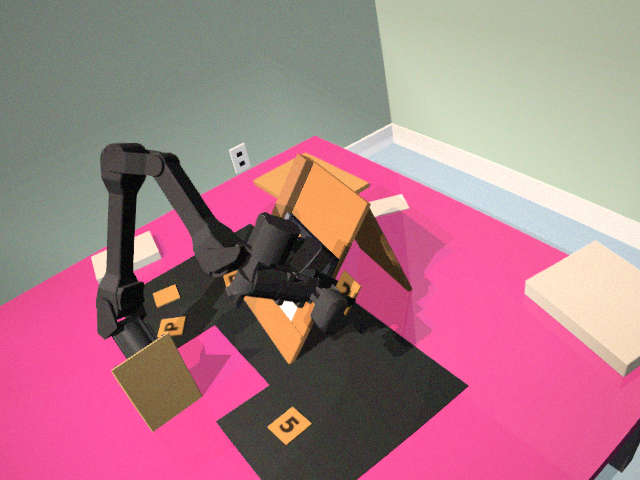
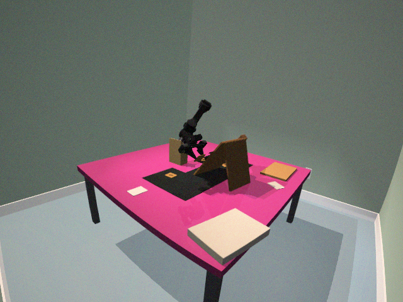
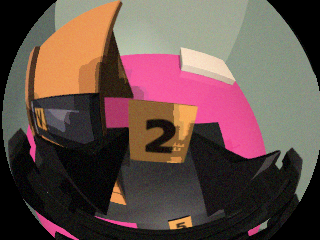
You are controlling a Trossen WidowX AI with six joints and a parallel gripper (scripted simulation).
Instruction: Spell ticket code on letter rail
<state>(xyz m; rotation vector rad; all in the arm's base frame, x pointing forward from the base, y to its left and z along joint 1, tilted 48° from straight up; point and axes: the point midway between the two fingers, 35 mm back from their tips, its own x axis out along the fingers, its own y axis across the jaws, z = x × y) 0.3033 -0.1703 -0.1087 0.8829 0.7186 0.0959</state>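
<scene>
Right now my gripper tip is 160 mm to the right of the white ticket, 80 mm above it and 20 mm past it. From my gripper tip the other things lie so: white block 720 mm to the left, 190 mm behind, 150 mm below; orange flat panel 560 mm to the left, 340 mm ahead, 160 mm below; black mat 190 mm to the left, 170 mm below, 130 mm behind.
</scene>
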